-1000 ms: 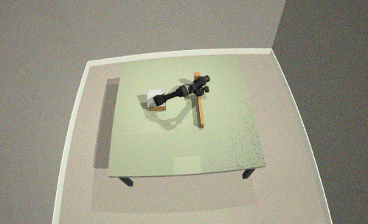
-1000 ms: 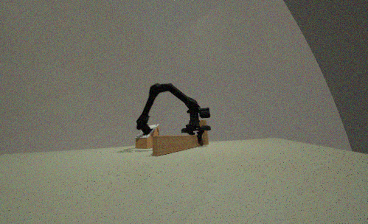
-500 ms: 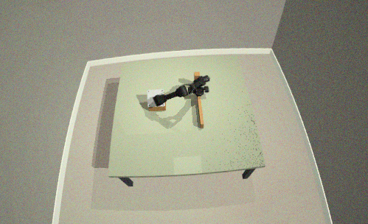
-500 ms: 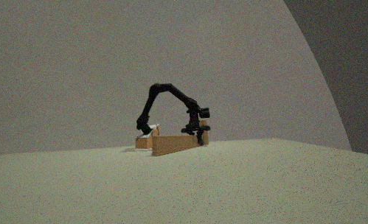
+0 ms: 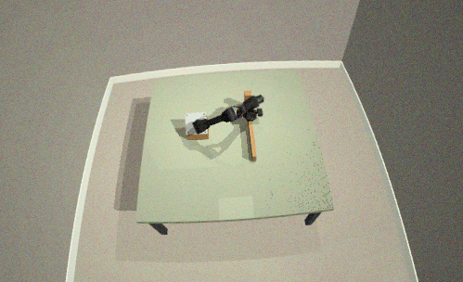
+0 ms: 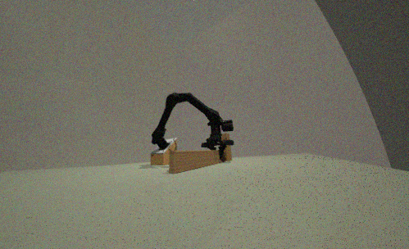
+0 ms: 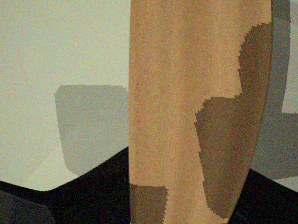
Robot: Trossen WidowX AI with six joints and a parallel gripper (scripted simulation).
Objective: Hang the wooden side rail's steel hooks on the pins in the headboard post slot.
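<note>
The wooden headboard post lies 130 mm to the left of my gripper tip and 60 mm above it.
</note>
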